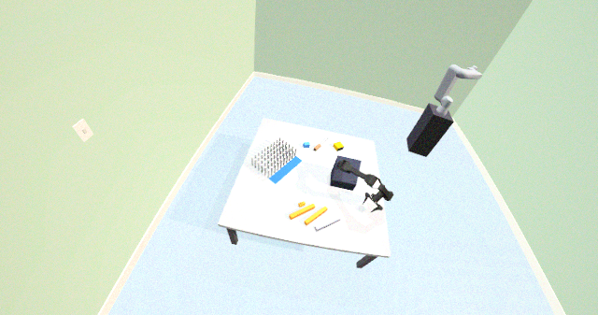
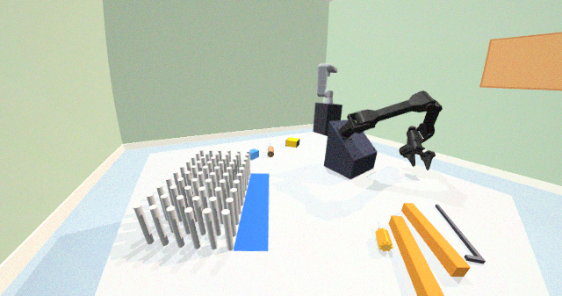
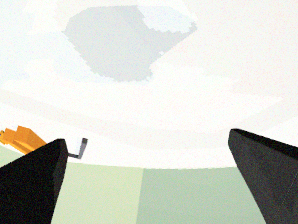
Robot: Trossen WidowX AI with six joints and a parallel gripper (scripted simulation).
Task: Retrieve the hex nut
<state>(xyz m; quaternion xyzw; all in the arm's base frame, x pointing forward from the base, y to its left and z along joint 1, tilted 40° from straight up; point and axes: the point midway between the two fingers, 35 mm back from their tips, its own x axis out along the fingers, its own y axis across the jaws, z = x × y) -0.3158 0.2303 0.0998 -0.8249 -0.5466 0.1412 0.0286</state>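
Right now the blue block is 650 mm ahead of my gripper tip, 540 mm to the right of it and 30 mm below it. Round my gripper tip: blue taped strip 740 mm ahead, 180 mm to the right, 50 mm below; then yellow block 660 mm to the right, 330 mm ahead, 30 mm below; then yellow brush-like tool 510 mm ahead, 120 mm to the left, 40 mm below.
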